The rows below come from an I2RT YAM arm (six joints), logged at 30 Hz.
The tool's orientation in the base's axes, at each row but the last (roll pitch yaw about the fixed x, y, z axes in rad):
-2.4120, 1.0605, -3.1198
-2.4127, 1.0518, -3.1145
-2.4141, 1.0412, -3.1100
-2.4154, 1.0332, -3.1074
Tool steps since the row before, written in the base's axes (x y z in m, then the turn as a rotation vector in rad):
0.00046, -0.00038, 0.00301, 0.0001, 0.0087, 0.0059
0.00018, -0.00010, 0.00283, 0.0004, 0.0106, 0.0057
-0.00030, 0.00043, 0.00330, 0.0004, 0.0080, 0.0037
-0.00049, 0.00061, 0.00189, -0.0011, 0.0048, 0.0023
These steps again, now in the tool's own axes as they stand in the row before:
-0.00285, -0.00101, -0.00054, -0.0053, 0.0047, -0.0078
-0.00255, -0.00091, -0.00086, -0.0053, 0.0064, -0.0087
-0.00270, -0.00094, -0.00172, -0.0035, 0.0051, -0.0063
-0.00138, -0.00044, -0.00144, -0.0015, 0.0023, -0.0047

